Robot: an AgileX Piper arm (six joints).
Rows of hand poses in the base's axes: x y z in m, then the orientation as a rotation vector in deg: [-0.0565, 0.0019, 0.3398, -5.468, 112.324, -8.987]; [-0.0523, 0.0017, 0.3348, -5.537, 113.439, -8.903]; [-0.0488, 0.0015, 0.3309, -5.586, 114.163, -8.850]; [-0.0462, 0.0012, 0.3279, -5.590, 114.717, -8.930]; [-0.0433, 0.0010, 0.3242, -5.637, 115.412, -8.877]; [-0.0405, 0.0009, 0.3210, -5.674, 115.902, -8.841]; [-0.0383, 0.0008, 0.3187, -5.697, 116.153, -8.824]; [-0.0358, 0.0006, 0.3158, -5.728, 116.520, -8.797]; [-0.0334, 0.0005, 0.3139, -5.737, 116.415, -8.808]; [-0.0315, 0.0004, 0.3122, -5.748, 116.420, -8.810]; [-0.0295, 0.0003, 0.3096, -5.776, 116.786, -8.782]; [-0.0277, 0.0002, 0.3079, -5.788, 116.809, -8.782]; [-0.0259, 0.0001, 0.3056, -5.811, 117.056, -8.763]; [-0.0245, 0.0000, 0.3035, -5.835, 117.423, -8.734]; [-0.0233, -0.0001, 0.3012, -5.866, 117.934, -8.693]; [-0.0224, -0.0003, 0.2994, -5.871, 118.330, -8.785]
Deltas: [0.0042, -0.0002, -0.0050, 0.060, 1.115, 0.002]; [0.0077, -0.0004, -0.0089, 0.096, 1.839, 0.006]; [0.0103, -0.0007, -0.0119, 0.055, 2.391, -0.071]; [0.0132, -0.0009, -0.0156, 0.090, 3.087, -0.067]; [0.0160, -0.0010, -0.0188, 0.112, 3.577, -0.063]; [0.0182, -0.0011, -0.0211, 0.120, 3.829, -0.058]; [0.0207, -0.0013, -0.0240, 0.135, 4.196, -0.053]; [0.0231, -0.0014, -0.0259, 0.120, 4.093, -0.043]; [0.0250, -0.0015, -0.0276, 0.114, 4.099, -0.037]; [0.0270, -0.0016, -0.0302, 0.131, 4.465, -0.033]; [0.0288, -0.0017, -0.0319, 0.126, 4.489, -0.026]; [0.0306, -0.0018, -0.0342, 0.136, 4.737, -0.021]; [0.0320, -0.0019, -0.0363, 0.155, 5.104, -0.019]; [0.0332, -0.0020, -0.0386, 0.183, 5.615, -0.019]; [0.0341, -0.0022, -0.0404, 0.128, 6.010, -0.089]
